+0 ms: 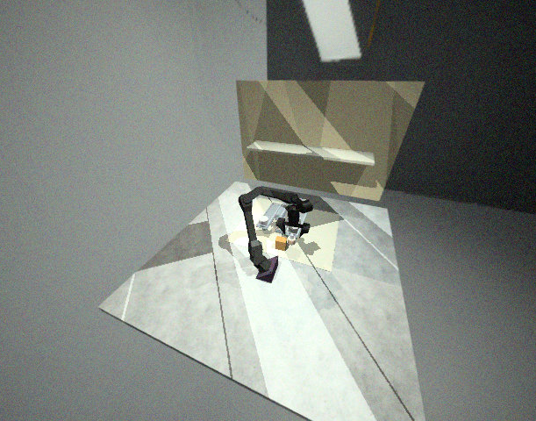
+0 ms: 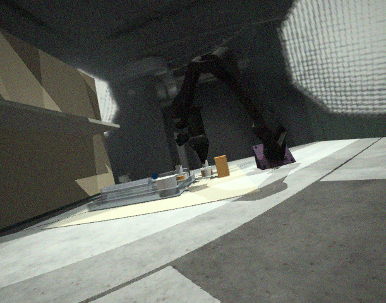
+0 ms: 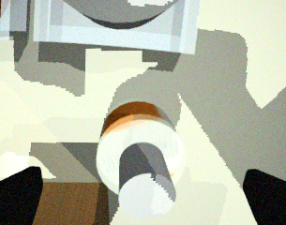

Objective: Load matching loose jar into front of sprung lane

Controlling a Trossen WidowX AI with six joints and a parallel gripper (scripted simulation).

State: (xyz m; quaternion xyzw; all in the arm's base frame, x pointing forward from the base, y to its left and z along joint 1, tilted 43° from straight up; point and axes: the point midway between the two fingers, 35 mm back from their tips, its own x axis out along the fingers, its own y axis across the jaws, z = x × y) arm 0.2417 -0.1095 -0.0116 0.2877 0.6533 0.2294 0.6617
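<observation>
Now: the cream mat 14 cm ahead of my gripper tip, 6 cm to the left of it and 6 cm below it. Round my gripper tip: beige shelf wall: 70 cm ahead, 1 cm to the left, 34 cm above.
</observation>
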